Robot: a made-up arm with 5 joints.
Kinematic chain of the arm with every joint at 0, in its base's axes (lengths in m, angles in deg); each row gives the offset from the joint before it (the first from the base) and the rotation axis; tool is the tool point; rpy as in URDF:
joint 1: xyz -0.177 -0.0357 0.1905 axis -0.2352 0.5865 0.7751
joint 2: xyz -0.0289 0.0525 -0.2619 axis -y
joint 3: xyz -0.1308 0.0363 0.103 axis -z
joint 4: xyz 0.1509 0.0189 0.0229 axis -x
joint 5: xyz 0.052 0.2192 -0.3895 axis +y
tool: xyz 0.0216 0.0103 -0.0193 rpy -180 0 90
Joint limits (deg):
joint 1: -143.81..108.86
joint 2: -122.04..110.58
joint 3: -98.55..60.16
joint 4: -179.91..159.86
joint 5: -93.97..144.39
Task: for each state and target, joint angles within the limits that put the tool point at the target. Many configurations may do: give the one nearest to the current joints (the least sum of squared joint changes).
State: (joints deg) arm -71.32 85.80 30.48 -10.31 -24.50
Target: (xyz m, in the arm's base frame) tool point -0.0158 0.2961 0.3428
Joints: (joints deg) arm -61.57 97.69 29.60 -48.79 -23.09
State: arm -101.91 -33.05 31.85 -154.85 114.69
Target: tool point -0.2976 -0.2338 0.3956
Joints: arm -63.73 -19.53 2.13 -176.67 131.80
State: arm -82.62 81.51 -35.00 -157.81 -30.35
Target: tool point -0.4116 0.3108 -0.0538
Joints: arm -74.24 69.31 -3.49 -179.91 -40.59
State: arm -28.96 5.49 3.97 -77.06 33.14
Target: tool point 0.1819 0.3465 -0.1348
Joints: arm -21.72 -16.36 20.62 -32.96 32.46
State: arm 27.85 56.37 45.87 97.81 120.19
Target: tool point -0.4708 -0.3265 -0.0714
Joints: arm -18.18 44.14 19.23 130.81 125.38
